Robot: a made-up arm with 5 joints.
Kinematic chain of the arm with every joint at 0, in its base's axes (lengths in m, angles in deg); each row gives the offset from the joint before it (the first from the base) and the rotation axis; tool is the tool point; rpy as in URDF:
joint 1: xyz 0 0 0.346 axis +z
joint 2: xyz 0 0 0 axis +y
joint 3: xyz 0.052 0 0.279 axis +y
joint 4: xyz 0.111 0 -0.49 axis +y
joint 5: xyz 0.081 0 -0.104 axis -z
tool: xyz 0 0 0 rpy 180 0 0
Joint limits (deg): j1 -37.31..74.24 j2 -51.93..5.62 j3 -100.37..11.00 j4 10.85..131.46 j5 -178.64..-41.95
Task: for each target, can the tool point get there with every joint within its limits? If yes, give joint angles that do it. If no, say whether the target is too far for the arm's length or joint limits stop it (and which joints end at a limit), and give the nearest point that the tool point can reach.
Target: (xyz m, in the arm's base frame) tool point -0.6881 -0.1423 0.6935
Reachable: no: joint limits stop it (at a limit: joint 1, joint 2, joint 3, joint 4) | nearest point 0.0148 0.0526 0.9760 | short by 0.782 m
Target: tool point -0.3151 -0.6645 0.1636
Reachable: no: joint limits stop it (at a limit: joint 2, joint 3) | nearest point -0.0370 -0.0780 0.1251 | short by 0.650 m
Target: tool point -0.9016 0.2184 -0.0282
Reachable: no: too far | nearest point -0.0827 0.0200 0.0978 | short by 0.852 m
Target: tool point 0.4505 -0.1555 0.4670
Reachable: yes | joints -19.04 -37.85 -33.16 54.49 -58.89
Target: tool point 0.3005 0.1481 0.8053
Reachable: yes | joints 26.24 -37.48 -78.74 120.53 -159.13
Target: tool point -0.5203 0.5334 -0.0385
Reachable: no: joint limits stop it (at a limit: joint 1, joint 2) | nearest point 0.0916 0.3247 0.0393 | short by 0.651 m
